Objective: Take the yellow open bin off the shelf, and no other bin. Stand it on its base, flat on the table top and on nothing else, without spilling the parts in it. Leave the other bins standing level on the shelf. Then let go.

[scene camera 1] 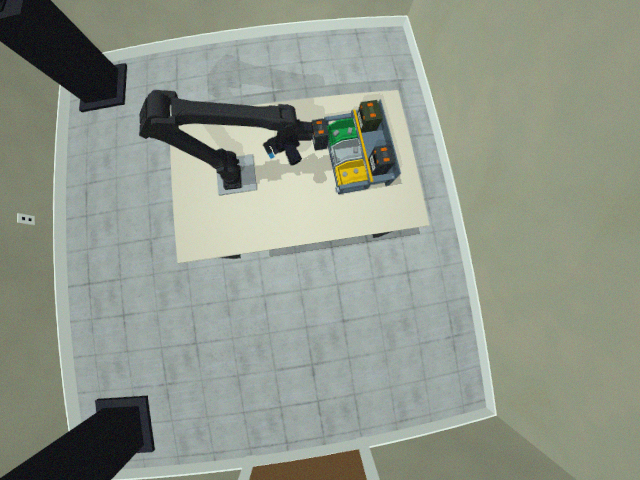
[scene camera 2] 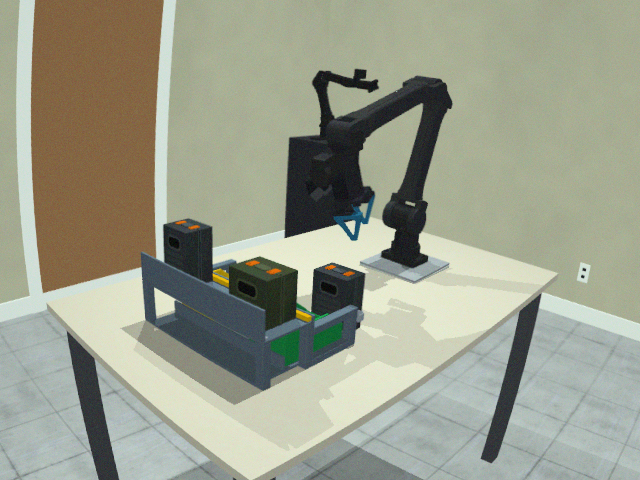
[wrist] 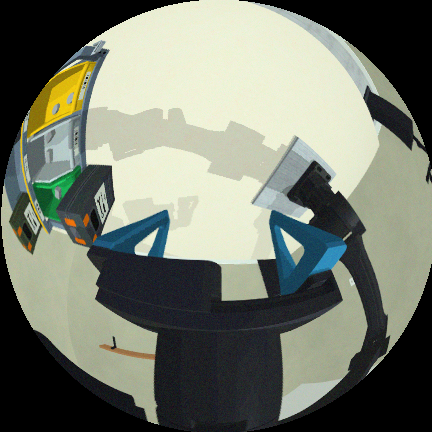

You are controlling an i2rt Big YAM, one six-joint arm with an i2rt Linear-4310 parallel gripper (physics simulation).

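Where they show: gripper, between the fingertips: (scene camera 2: 360, 232) (wrist: 219, 215); arm's base, origin of its link: (scene camera 1: 232, 177) (scene camera 2: 404, 258) (wrist: 308, 183).
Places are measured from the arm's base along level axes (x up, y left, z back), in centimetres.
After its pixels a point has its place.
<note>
The yellow open bin (scene camera 1: 351, 174) @[z -59.6, x -0.5, y -5.2 cm] (wrist: 57, 97) sits at one end of the slate-blue shelf (scene camera 1: 376, 138) @[z -72.4, x 8.8, y 8.1 cm] (scene camera 2: 202, 297) @[z -77.0, x 11.7, y 8.9 cm] (wrist: 14, 175), with grey parts inside. A light grey bin (scene camera 1: 345, 150) (wrist: 47, 156) is beside it, and a green bin (scene camera 1: 341, 129) @[z -58.2, x -0.5, y 20.2 cm] (scene camera 2: 328, 336) @[z -54.6, x 1.3, y 20.8 cm] (wrist: 56, 194) is beyond that. The yellow bin's body is largely hidden in scene camera 2. My gripper (scene camera 1: 270, 151) @[z -26.0, x 13.7, y 3.5 cm] (scene camera 2: 360, 230) @[z -26.0, x 13.7, y 3.5 cm] (wrist: 219, 215) @[z -26.0, x 13.7, y 3.5 cm] is open and empty, high above the table top (scene camera 1: 289, 222) @[z -25.8, x -1.4, y -25.9 cm] (scene camera 2: 439, 320) @[z -25.4, x -1.4, y 29.3 cm] (wrist: 230, 75) @[z -27.9, x -1.4, y -11.0 cm], between the arm base and the shelf, apart from every bin.
A dark case (scene camera 1: 320, 136) @[z -45.3, x 11.4, y 10.1 cm] (scene camera 2: 336, 291) @[z -48.8, x 8.5, y 17.0 cm] (wrist: 85, 200) @[z -43.1, x 8.9, y 10.0 cm] stands at the green bin's front, on the arm's side. An olive case (scene camera 1: 370, 116) @[z -67.8, x 18.4, y 13.6 cm] (scene camera 2: 263, 291) @[z -72.6, x 16.1, y 21.3 cm] and another dark case (scene camera 1: 382, 159) @[z -68.6, x 20.8, y -8.3 cm] (scene camera 2: 187, 251) @[z -73.0, x 16.9, y -1.9 cm] stand at the shelf's rear. The arm base plate (scene camera 1: 249, 167) @[z -8.8, x -0.4, y 4.5 cm] (wrist: 280, 175) @[z -9.5, x -0.4, y 1.9 cm] is on the table.
</note>
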